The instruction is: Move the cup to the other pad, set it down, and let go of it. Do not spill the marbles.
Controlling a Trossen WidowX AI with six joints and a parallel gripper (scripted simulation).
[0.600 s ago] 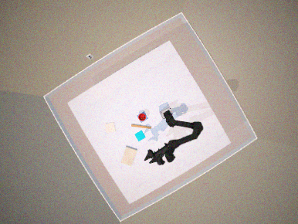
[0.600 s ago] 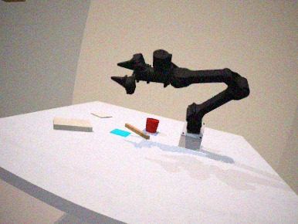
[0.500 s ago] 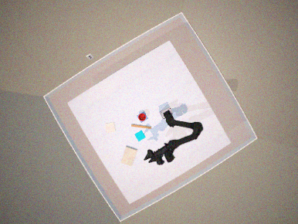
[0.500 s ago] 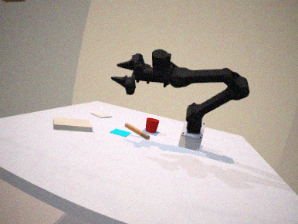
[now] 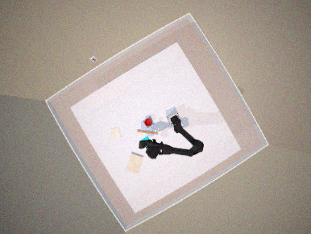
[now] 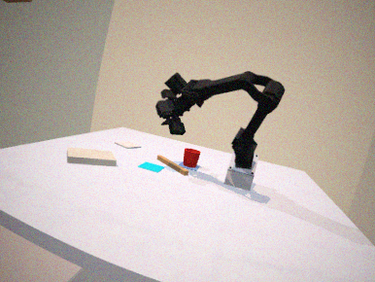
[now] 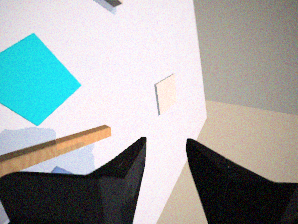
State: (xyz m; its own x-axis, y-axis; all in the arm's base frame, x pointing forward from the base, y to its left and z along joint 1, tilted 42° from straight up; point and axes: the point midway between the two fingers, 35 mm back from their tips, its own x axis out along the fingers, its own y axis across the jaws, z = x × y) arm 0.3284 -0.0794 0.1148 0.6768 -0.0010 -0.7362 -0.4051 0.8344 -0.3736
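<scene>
Now: gripper tip 140 mm past the red cup, 100 mm to the left of it and 140 mm above it. The rest, counted from my gripper tip: cyan pad: 10 mm behind, 50 mm to the left, 190 mm below; beige tile: 210 mm ahead, 190 mm to the right, 180 mm below; wooden stick: 70 mm behind, 20 mm to the right, 180 mm below.
</scene>
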